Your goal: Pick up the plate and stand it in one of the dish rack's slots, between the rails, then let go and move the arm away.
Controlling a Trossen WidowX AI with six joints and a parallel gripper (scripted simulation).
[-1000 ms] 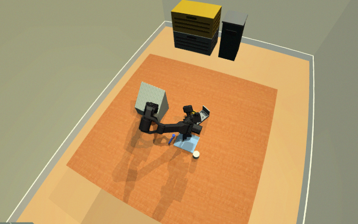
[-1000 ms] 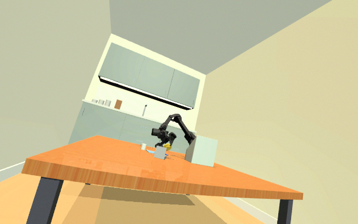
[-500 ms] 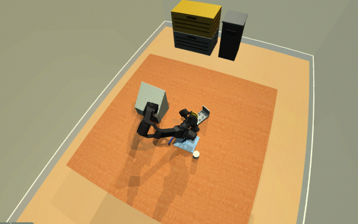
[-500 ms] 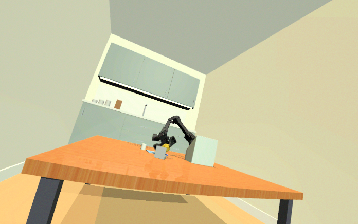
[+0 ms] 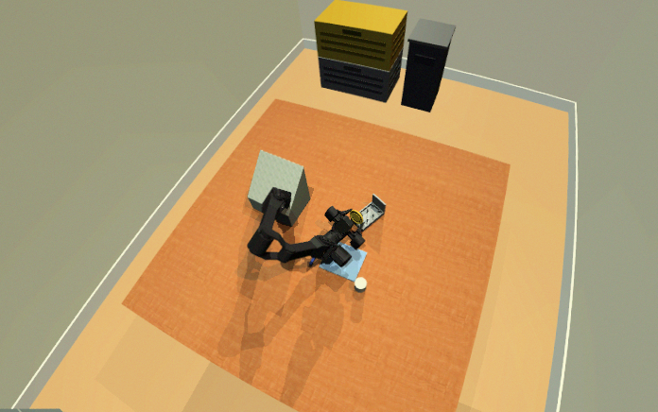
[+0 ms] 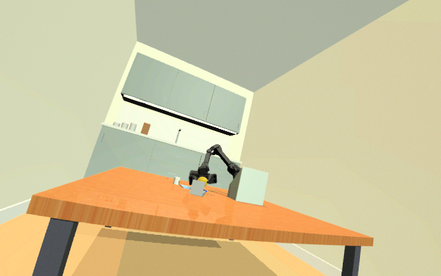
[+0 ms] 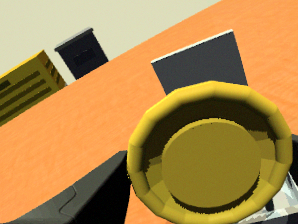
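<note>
The grey dish rack lies 3 cm ahead of my gripper tip, 4 cm to the left of it and 4 cm below it. From my gripper tip the other things lie so: light blue mat: 1 cm ahead, 17 cm to the right, 6 cm below; yellow plate: 1 cm to the right; blue spoon: 10 cm behind, 19 cm to the right, 6 cm below.
</note>
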